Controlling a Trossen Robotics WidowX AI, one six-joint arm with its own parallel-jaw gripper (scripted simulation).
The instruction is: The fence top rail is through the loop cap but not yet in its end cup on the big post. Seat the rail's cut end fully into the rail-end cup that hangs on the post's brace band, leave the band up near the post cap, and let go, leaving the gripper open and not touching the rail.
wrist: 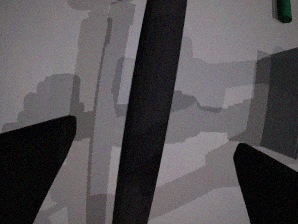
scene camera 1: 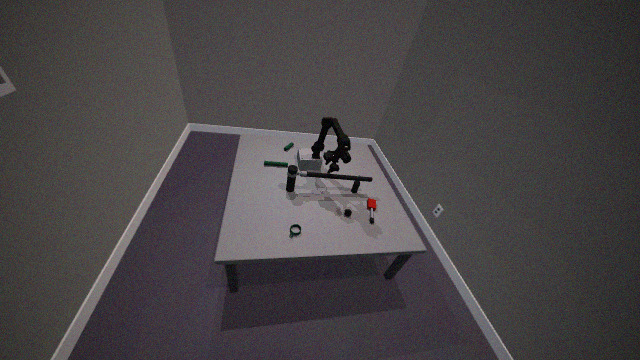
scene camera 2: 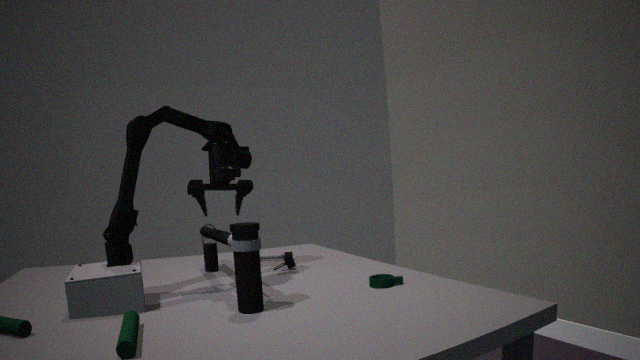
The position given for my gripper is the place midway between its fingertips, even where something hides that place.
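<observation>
In scene camera 2 I see my gripper (scene camera 2: 222,215), and it is open and holds nothing. The wrist view also shows my gripper (wrist: 160,139).
</observation>
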